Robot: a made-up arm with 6 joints.
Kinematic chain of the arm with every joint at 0, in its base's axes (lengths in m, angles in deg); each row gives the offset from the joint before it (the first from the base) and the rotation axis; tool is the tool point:
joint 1: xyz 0 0 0.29 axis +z
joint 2: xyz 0 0 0 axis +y
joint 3: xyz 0 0 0.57 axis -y
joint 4: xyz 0 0 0 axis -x
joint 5: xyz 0.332 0 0 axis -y
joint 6: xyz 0 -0.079 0 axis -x
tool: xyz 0 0 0
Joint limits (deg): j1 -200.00..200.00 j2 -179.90..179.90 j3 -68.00..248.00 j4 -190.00..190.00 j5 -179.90..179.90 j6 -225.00..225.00
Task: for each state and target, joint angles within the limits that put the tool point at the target. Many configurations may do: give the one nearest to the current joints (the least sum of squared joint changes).
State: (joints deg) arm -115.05 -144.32 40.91 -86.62 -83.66 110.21
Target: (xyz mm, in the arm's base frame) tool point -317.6 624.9 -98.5
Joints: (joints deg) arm -64.08 -140.37 44.34 -80.85 -83.66 110.21
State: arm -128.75 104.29 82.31 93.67 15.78 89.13
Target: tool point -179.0 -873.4 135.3
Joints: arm -102.11 105.07 90.65 96.01 15.78 89.13
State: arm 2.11 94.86 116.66 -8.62 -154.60 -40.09
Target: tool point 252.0 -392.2 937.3
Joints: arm -47.52 56.37 149.18 -0.77 -154.60 -40.09
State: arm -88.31 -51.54 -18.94 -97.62 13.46 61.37
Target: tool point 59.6 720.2 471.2
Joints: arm -93.62 -101.88 30.19 -100.25 13.46 61.37
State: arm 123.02 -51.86 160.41 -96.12 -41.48 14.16
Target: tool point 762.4 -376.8 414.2
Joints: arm 153.98 -66.85 143.53 -92.97 -41.48 14.16
